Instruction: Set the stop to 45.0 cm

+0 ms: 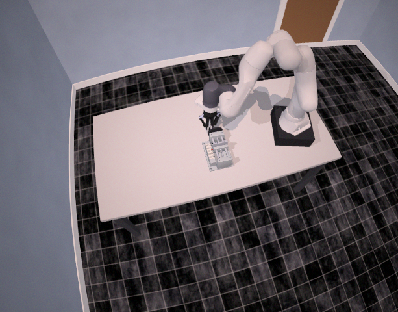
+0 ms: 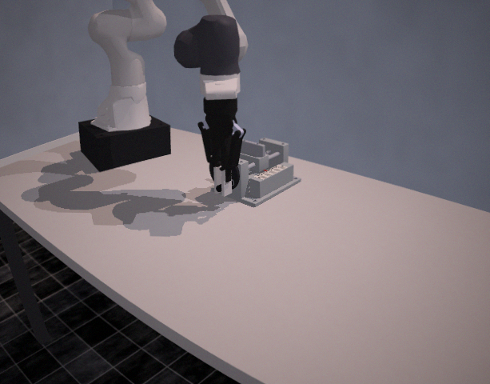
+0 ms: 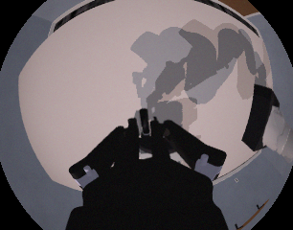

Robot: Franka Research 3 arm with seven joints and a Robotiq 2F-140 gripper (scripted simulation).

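My gripper is now 14 cm to the right of the grey stop fixture and 2 cm below it. From my hand the other things lie so: black handwheel (1 cm behind, 2 cm to the left, 1 cm below).
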